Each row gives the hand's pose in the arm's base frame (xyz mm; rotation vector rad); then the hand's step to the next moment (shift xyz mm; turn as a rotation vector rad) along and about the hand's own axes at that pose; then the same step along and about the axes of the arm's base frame.
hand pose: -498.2 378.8 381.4 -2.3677 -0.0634 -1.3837
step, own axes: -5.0 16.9 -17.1 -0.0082 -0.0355 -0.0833
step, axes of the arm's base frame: -12.7 -20.9 -2.1 -0.0814 0.0042 0.0402
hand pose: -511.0 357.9 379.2 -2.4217 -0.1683 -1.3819
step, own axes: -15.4 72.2 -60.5 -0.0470 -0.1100 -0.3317
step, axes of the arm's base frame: -37.6 -87.7 -2.2 -0.3232 -0.0115 0.1404
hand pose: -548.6 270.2 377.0 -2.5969 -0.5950 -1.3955
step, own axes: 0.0 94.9 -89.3 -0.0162 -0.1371 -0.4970
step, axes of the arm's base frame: -30.7 -113.3 56.6 -0.4464 -0.0275 0.2569
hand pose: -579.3 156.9 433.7 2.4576 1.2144 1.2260
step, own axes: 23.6 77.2 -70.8 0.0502 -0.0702 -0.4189
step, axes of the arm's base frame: 3.5 -49.7 95.1 -0.3271 -0.0077 0.2755
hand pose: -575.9 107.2 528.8 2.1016 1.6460 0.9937
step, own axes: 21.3 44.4 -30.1 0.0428 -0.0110 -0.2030
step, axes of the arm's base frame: 14.7 1.0 55.8 -0.1396 0.0066 0.1537
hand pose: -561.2 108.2 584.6 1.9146 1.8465 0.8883
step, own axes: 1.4 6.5 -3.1 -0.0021 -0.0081 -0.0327
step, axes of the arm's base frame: 3.0 0.2 6.7 -0.0270 -0.0071 0.0189
